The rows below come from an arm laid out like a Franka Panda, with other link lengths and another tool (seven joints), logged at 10 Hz.
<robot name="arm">
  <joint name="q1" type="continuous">
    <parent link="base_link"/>
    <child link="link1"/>
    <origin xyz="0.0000 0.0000 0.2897" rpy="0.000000 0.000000 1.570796"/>
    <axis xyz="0 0 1"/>
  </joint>
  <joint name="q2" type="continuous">
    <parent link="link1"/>
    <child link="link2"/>
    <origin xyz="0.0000 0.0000 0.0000" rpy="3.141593 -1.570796 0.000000"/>
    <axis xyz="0 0 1"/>
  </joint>
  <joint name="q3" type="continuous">
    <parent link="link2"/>
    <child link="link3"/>
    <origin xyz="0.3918 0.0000 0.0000" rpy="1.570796 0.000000 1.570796"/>
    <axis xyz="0 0 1"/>
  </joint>
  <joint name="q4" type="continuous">
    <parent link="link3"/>
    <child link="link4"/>
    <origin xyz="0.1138 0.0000 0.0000" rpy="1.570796 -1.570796 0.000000"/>
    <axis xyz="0 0 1"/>
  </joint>
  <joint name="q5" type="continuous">
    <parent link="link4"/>
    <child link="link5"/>
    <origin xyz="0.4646 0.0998 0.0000" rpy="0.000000 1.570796 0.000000"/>
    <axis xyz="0 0 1"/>
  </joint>
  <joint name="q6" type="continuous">
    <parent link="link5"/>
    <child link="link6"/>
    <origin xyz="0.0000 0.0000 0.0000" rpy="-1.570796 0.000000 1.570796"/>
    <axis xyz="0 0 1"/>
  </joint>
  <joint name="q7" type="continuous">
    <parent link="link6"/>
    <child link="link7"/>
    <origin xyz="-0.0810 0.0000 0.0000" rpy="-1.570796 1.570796 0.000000"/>
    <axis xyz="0 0 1"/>
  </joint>
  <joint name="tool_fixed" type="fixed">
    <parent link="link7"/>
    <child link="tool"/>
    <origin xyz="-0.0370 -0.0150 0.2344" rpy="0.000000 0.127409 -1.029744"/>
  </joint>
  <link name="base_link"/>
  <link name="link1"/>
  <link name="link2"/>
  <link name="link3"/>
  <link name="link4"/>
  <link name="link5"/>
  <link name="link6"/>
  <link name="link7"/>
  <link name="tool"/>
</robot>
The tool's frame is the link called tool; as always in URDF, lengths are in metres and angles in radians. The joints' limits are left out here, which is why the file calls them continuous.
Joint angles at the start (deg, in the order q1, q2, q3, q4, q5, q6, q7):
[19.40, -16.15, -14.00, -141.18, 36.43, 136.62, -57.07]
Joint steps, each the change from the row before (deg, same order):
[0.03, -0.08, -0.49, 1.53, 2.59, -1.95, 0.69]
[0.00, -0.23, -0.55, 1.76, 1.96, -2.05, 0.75]
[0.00, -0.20, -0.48, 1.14, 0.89, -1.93, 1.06]
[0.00, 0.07, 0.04, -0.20, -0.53, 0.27, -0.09]
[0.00, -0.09, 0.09, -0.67, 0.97, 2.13, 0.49]
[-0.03, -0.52, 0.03, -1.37, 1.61, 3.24, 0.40]
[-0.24, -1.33, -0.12, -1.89, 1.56, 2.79, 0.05]
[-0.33, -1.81, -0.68, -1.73, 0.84, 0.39, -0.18]
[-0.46, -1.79, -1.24, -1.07, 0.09, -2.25, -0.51]
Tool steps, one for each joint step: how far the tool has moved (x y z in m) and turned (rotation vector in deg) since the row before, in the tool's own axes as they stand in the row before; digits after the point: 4 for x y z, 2 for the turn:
[-0.0072, 0.0092, -0.0099, -2.85, -0.68, 1.93]
[-0.0084, 0.0106, -0.0135, -2.56, -0.74, 1.36]
[-0.0028, 0.0071, -0.0085, -1.75, 0.11, 1.20]
[0.0009, -0.0025, 0.0015, 0.56, 0.16, -0.27]
[-0.0022, -0.0038, 0.0005, 0.05, -1.69, 1.37]
[-0.0009, -0.0068, -0.0007, -0.03, -2.67, 1.97]
[0.0035, -0.0079, -0.0050, -0.27, -2.59, 1.80]
[0.0084, -0.0073, -0.0082, -0.90, -1.01, 1.25]
[0.0106, -0.0057, -0.0102, -1.58, 0.72, 0.51]

